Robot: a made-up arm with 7 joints.
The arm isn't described. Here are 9 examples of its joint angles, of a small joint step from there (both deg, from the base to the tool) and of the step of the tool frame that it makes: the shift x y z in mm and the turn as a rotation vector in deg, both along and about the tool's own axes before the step.
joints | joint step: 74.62 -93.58 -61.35 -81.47 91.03 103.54 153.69 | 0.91 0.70 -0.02 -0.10 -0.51 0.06 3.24
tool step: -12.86 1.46 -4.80 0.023 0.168 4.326
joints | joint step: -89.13 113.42 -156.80 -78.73 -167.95 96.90 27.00 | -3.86 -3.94 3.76 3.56 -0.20 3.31 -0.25
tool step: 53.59 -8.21 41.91 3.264 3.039 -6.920
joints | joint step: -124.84 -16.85 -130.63 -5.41 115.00 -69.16 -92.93 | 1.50 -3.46 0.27 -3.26 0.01 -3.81 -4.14
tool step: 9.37 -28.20 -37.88 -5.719 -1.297 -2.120
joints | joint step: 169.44 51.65 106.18 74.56 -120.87 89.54 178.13 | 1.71 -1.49 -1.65 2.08 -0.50 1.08 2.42
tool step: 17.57 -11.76 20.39 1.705 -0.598 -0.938
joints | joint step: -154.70 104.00 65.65 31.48 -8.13 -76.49 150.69 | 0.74 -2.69 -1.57 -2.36 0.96 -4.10 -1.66
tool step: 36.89 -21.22 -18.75 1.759 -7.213 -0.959
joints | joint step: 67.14 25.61 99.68 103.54 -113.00 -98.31 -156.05 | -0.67 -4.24 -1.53 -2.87 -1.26 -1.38 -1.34
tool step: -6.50 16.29 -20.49 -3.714 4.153 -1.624
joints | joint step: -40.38 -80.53 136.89 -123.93 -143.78 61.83 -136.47 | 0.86 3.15 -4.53 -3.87 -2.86 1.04 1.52
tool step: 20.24 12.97 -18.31 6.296 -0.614 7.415
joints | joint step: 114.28 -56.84 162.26 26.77 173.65 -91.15 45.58 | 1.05 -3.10 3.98 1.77 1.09 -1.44 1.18
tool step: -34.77 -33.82 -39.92 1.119 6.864 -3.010
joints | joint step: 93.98 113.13 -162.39 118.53 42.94 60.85 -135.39 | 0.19 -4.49 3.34 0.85 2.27 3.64 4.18
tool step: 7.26 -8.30 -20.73 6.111 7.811 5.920
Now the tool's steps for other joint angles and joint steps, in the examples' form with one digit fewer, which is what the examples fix.
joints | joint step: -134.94 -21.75 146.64 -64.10 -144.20 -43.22 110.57 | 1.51 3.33 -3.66 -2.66 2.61 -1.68 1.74
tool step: -40.1 -36.3 7.2 -0.58 3.98 -1.20
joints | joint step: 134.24 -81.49 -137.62 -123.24 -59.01 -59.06 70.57 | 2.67 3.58 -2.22 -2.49 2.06 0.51 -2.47
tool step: -10.0 12.1 -37.4 -2.21 7.14 -2.00
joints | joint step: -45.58 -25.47 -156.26 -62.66 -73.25 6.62 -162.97 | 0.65 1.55 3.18 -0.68 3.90 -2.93 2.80
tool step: 7.8 19.7 -11.8 1.86 -1.43 9.45
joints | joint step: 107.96 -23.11 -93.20 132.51 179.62 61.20 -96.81 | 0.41 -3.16 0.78 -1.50 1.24 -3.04 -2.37
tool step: -19.2 -3.8 -7.9 -1.99 0.67 1.61
